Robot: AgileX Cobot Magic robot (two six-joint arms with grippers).
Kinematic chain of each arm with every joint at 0, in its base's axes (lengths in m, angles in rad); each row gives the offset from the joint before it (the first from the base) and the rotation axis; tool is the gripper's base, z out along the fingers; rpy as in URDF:
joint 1: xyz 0 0 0.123 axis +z
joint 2: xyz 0 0 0 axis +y
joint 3: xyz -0.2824 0 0.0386 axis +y
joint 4: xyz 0.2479 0 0.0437 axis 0.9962 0 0.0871
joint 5: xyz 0 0 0 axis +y
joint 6: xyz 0.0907 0 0.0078 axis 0.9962 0 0.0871
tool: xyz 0 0 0 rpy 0 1.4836 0
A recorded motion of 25 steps. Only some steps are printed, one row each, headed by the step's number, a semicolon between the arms.
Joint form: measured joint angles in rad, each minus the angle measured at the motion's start. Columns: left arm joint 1, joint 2, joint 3, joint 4, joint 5, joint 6; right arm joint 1, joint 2, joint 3, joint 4, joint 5, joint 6.
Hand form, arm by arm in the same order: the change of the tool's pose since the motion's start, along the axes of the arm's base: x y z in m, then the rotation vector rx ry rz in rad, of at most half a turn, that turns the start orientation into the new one. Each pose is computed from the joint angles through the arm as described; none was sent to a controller.
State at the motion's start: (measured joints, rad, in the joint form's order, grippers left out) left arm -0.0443 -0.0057 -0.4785 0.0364 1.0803 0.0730; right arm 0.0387 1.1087 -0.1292 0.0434 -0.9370 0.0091
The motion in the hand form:
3: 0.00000 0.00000 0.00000 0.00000 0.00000 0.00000; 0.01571 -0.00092 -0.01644 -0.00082 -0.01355 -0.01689
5: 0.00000 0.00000 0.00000 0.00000 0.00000 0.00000; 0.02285 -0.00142 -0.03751 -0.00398 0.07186 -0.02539
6: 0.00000 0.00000 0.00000 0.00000 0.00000 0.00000; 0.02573 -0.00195 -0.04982 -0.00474 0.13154 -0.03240
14: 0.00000 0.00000 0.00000 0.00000 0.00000 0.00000; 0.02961 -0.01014 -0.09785 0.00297 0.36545 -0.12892
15: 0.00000 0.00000 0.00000 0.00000 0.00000 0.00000; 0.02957 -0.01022 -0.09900 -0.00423 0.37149 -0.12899
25: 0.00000 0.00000 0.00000 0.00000 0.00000 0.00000; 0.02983 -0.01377 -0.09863 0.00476 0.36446 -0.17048
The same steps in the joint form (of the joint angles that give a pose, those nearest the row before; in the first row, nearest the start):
3: 0.0000 0.0000 0.0000 0.0000 0.0000 0.0000; 0.0000 0.1952 -0.0009 0.0135 -0.2080 0.0000
5: 0.0000 0.0000 0.0000 0.0000 0.0000 0.0000; 0.0000 0.3197 0.0034 0.0217 -0.2515 0.0000
6: 0.0000 0.0000 0.0000 0.0000 0.0000 0.0000; 0.0000 0.3829 0.0043 0.0290 -0.2559 0.0000
14: 0.0000 0.0000 0.0000 0.0000 0.0000 0.0000; 0.0000 0.6219 0.0043 0.1280 -0.2618 -0.0022
15: 0.0000 0.0000 0.0000 0.0000 0.0000 0.0000; 0.0000 0.6276 0.0043 0.1290 -0.2618 -0.0091
25: 0.0000 0.0000 0.0000 0.0000 0.0000 0.0000; 0.0000 0.6303 0.0021 0.1711 -0.2698 -0.0091

